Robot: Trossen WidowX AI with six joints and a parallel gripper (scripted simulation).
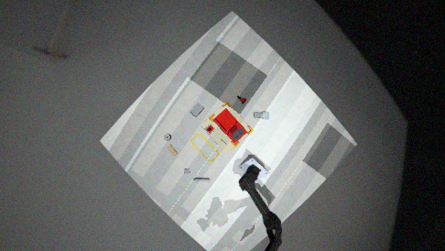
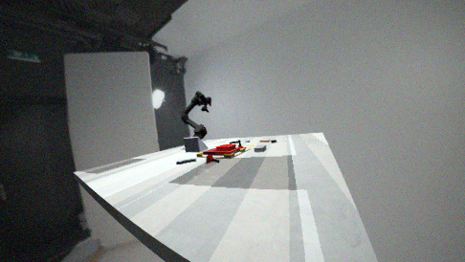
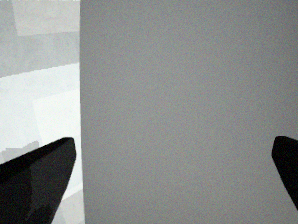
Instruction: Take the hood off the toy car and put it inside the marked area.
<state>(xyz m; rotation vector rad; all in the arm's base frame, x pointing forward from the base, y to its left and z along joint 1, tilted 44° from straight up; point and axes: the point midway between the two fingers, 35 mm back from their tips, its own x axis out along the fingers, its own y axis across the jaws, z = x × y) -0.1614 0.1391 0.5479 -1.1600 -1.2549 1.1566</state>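
Now: gripper tip 45 cm short of the red hood, 64 cm to the left of it and 32 cm above it. From my gripper tip the other things lie so: round grey part (69 cm ahead, 33 cm to the right, 35 cm below); tan piece (61 cm ahead, 28 cm to the right, 35 cm below).
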